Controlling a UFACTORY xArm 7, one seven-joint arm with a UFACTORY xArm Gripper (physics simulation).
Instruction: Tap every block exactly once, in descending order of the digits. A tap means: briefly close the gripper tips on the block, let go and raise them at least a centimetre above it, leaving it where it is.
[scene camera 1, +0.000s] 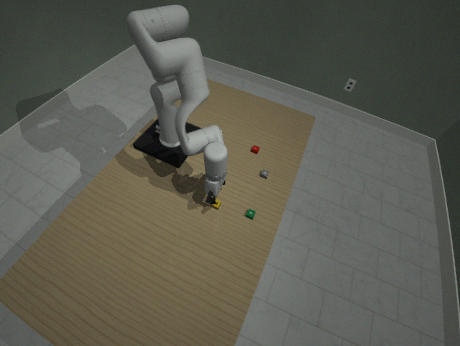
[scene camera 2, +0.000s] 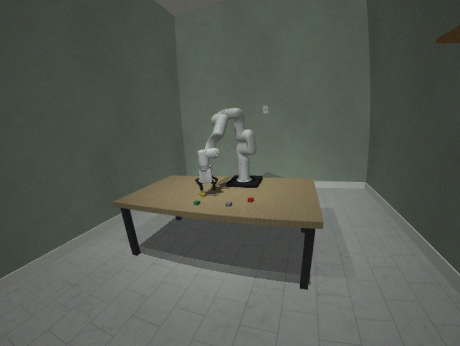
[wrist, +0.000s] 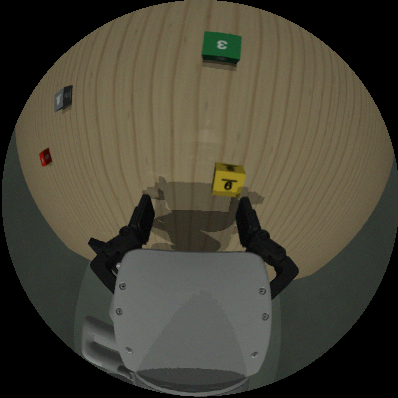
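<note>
A yellow block (scene camera 1: 216, 204) (scene camera 2: 203, 194) (wrist: 228, 180) lies on the table with an underlined 6 or 9; I cannot tell which. A green block (scene camera 1: 251, 214) (scene camera 2: 197, 203) (wrist: 221, 46) shows a 3. A grey block (scene camera 1: 264, 174) (scene camera 2: 228, 204) (wrist: 63, 98) and a red block (scene camera 1: 255, 149) (scene camera 2: 250, 200) (wrist: 45, 157) lie farther off, their digits too small to read surely. My gripper (scene camera 1: 217, 191) (scene camera 2: 208, 189) (wrist: 194, 205) is open and empty above the table. In the wrist view the yellow block is just beyond the right fingertip, not between the fingers.
The blocks lie apart on the wooden table (scene camera 1: 150, 240) (scene camera 2: 285, 200) (wrist: 300, 125). The arm's black base plate (scene camera 1: 150, 149) (scene camera 2: 254, 183) is at the back of the table. The gripper's shadow falls on the wood beside the yellow block.
</note>
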